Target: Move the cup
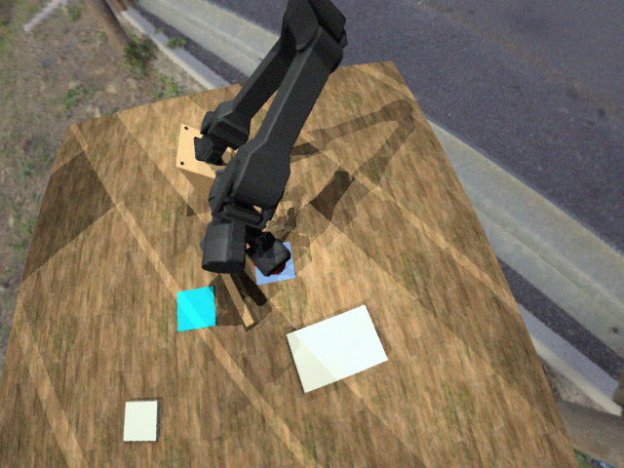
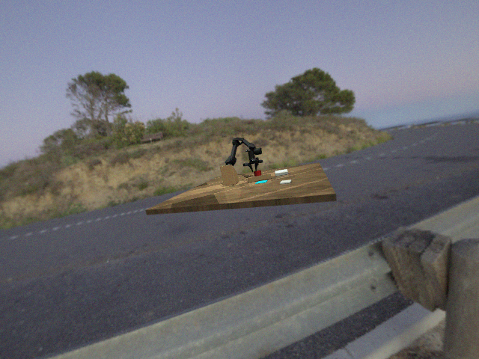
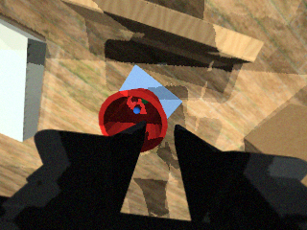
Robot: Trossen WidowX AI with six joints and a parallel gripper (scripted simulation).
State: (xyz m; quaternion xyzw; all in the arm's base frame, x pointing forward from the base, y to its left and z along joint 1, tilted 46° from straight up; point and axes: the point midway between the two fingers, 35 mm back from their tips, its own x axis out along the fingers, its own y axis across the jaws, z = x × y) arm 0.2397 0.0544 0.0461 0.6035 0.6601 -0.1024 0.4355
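The red cup is 3 cm ahead of my gripper tip, 1 cm to the left of it and 4 cm below it. The rest, counted from my gripper tip: pale blue pad: 2 cm ahead, 2 cm to the left, 8 cm below; then blue marble: 3 cm ahead, 2 cm to the left, 6 cm below; then thin wooden bar: 6 cm ahead, 9 cm to the right, 6 cm below.
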